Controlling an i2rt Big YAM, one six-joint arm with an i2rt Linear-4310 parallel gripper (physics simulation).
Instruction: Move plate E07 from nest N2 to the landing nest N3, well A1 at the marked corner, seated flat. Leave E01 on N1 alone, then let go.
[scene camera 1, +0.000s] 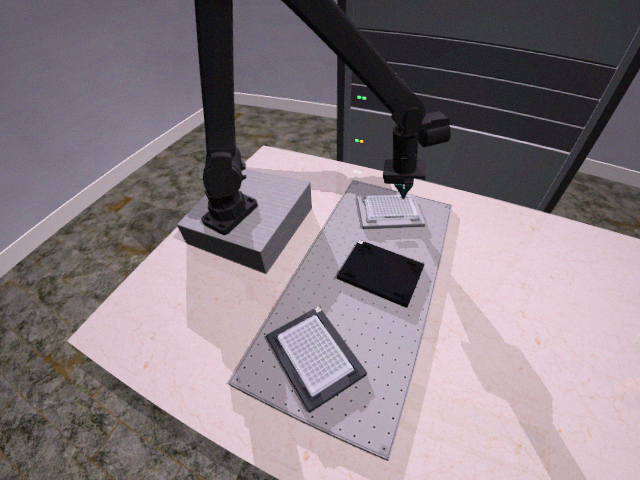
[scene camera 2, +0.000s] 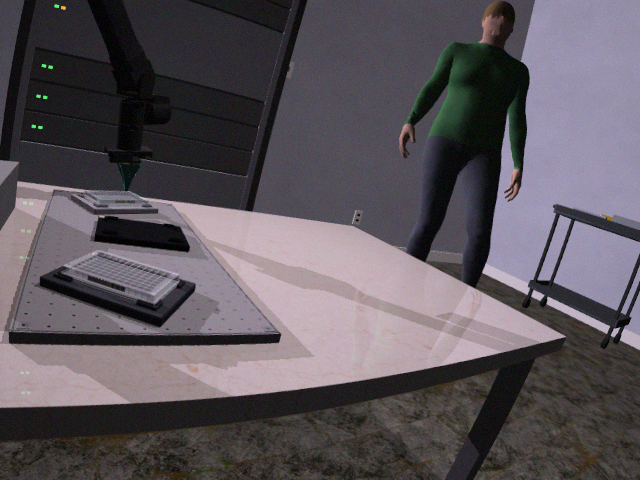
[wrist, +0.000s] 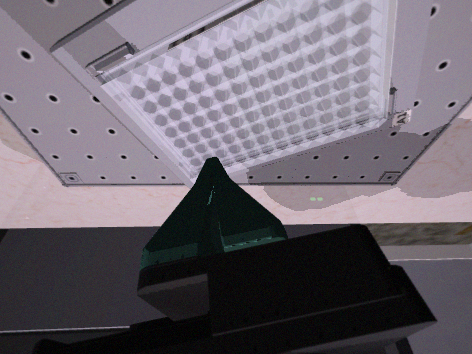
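Gripper (scene camera 2: 125, 190), (scene camera 1: 403, 197), (wrist: 213, 165): shut, holding nothing.
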